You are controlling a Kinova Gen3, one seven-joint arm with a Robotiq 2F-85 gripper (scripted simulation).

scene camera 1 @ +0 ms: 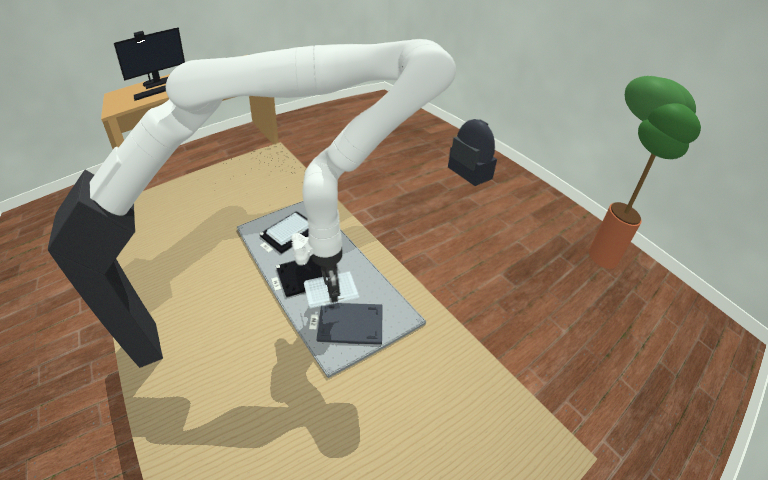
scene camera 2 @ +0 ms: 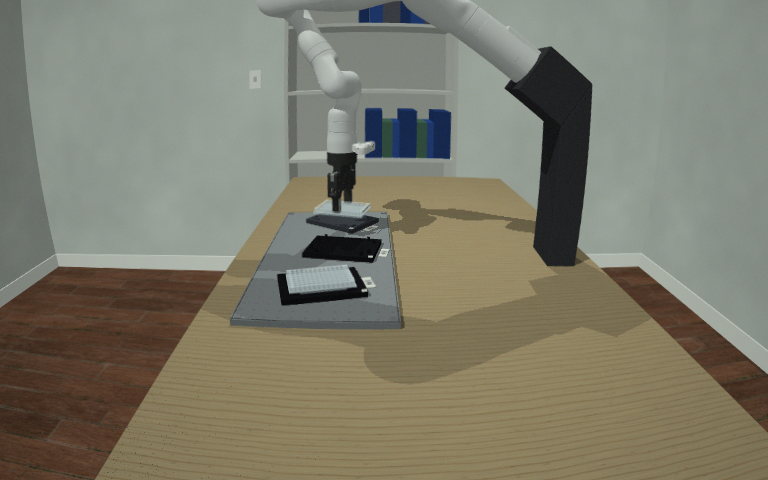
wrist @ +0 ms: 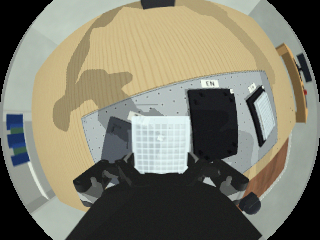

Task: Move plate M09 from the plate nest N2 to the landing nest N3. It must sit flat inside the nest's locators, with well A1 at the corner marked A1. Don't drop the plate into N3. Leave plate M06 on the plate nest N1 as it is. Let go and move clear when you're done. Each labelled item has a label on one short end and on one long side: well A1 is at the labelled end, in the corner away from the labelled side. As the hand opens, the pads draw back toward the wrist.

Scene:
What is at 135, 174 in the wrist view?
My gripper.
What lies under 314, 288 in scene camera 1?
A plate.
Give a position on a plate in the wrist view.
160, 158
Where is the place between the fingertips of my gripper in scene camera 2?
342, 208

